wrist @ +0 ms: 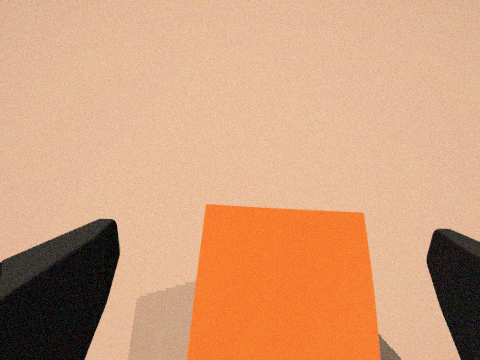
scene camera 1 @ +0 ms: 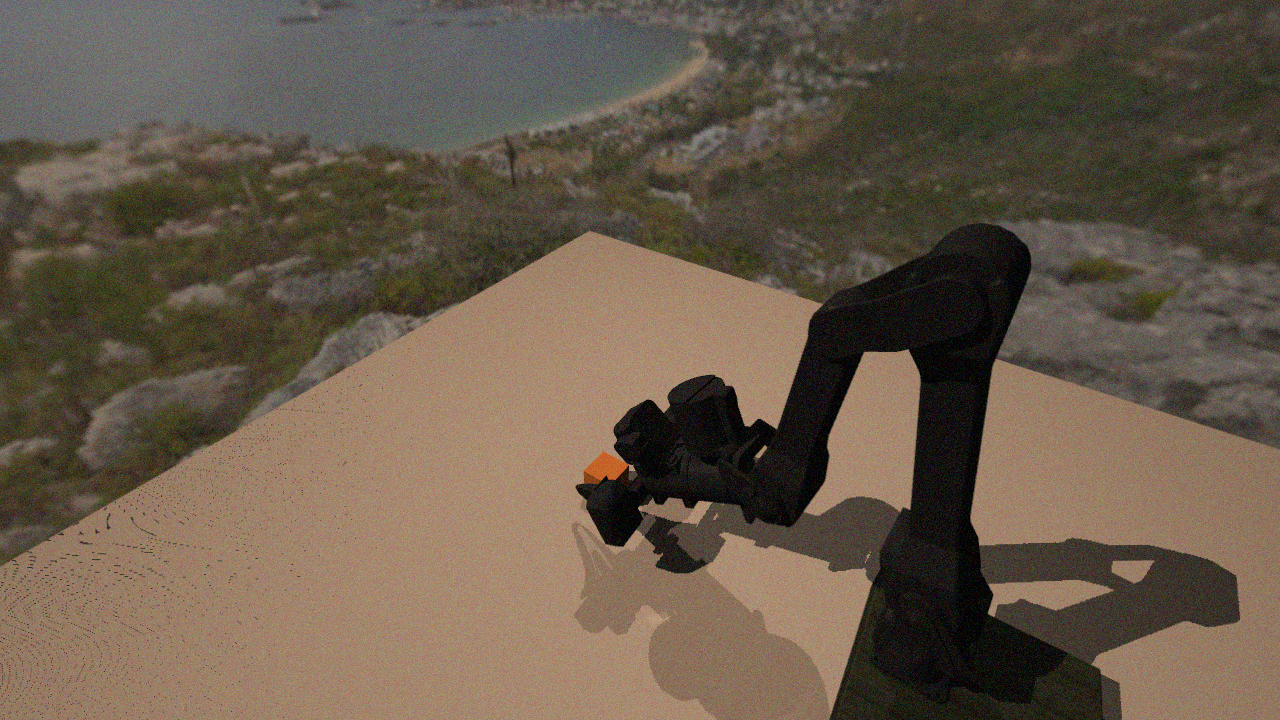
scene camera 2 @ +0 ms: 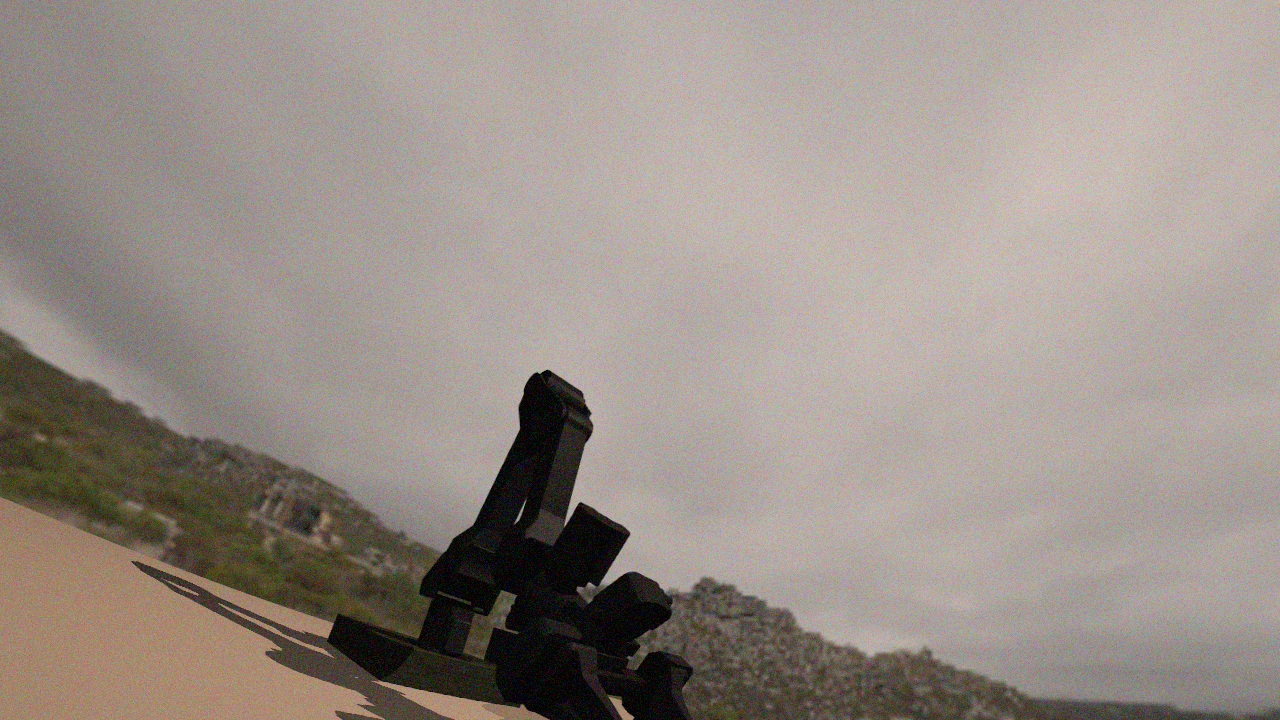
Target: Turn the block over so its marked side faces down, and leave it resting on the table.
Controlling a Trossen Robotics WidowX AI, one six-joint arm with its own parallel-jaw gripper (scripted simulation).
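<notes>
The wrist view also shows my gripper. My gripper is open and holds nothing. An orange block is present as well.
</notes>
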